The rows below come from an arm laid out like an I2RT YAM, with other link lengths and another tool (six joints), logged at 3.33 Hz.
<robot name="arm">
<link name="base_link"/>
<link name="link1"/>
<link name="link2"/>
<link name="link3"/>
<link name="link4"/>
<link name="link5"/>
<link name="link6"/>
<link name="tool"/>
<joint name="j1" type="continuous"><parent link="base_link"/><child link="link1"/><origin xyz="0 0 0.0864"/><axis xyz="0 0 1"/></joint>
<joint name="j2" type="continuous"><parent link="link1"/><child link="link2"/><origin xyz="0.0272 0.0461 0.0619"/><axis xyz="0 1 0"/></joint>
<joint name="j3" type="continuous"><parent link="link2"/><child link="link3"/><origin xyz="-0.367 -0.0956 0"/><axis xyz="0 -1 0"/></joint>
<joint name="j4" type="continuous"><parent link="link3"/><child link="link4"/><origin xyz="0.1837 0.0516 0.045"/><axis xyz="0 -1 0"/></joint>
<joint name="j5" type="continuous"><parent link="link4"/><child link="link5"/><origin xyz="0.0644 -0.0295 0.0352"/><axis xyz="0 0 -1"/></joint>
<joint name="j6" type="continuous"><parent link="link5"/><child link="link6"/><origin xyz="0.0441 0 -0.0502"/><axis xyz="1 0 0"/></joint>
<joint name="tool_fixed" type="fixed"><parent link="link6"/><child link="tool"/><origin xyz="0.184 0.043 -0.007" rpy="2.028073 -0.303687 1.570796"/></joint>
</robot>
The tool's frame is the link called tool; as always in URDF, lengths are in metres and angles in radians. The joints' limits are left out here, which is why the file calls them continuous.
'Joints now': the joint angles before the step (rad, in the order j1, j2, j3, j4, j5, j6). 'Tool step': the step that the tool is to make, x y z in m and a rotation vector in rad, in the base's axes. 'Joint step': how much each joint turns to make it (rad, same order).
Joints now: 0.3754, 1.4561, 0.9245, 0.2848, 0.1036, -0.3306
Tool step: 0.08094, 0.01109, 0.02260, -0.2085, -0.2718, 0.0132
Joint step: -0.0179, 0.2076, 0.0429, 0.3773, 0.0103, -0.2949
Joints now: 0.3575, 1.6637, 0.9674, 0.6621, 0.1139, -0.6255
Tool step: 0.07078, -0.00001, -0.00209, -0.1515, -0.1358, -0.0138
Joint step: -0.0441, 0.1962, 0.1253, 0.1678, -0.0329, -0.1882
